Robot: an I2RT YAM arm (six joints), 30 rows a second.
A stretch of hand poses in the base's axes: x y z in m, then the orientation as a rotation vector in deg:
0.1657 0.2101 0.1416 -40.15 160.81 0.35
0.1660 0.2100 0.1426 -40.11 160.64 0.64
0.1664 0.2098 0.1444 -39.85 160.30 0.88
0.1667 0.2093 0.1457 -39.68 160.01 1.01
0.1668 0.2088 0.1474 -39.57 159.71 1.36
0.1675 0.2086 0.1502 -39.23 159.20 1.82
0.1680 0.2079 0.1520 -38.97 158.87 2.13
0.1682 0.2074 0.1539 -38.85 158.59 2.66
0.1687 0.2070 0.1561 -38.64 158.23 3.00
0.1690 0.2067 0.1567 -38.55 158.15 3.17
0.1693 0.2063 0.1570 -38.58 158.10 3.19
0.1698 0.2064 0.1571 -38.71 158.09 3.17
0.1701 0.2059 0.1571 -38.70 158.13 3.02
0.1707 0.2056 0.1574 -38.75 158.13 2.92
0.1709 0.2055 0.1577 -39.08 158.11 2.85
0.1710 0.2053 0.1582 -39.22 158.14 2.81
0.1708 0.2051 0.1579 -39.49 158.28 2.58
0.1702 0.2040 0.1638 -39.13 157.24 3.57
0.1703 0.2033 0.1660 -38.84 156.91 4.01
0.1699 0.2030 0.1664 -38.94 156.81 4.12
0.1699 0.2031 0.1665 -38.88 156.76 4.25
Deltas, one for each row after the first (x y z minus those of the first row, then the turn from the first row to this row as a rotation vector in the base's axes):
0.0003 -0.0001 0.0010 0.23 -0.12 0.03
0.0007 -0.0003 0.0028 0.50 -0.46 -0.07
0.0010 -0.0008 0.0041 0.68 -0.75 -0.12
0.0011 -0.0013 0.0058 0.99 -0.99 -0.12
0.0018 -0.0015 0.0086 1.45 -1.47 -0.22
0.0023 -0.0022 0.0104 1.77 -1.78 -0.32
0.0025 -0.0027 0.0123 2.20 -1.97 -0.30
0.0030 -0.0031 0.0145 2.54 -2.29 -0.36
0.0033 -0.0034 0.0151 2.68 -2.36 -0.39
0.0036 -0.0038 0.0154 2.70 -2.40 -0.36
0.0041 -0.0037 0.0155 2.67 -2.38 -0.27
0.0044 -0.0042 0.0155 2.56 -2.37 -0.30
0.0050 -0.0045 0.0158 2.49 -2.38 -0.27
0.0052 -0.0046 0.0161 2.40 -2.34 -0.05
0.0053 -0.0048 0.0166 2.35 -2.29 0.03
0.0051 -0.0050 0.0163 2.13 -2.14 0.17
0.0045 -0.0061 0.0222 3.07 -3.02 0.19
0.0046 -0.0068 0.0244 3.48 -3.31 0.08
0.0042 -0.0071 0.0248 3.56 -3.36 0.18
0.0042 -0.0070 0.0249 3.67 -3.40 0.16

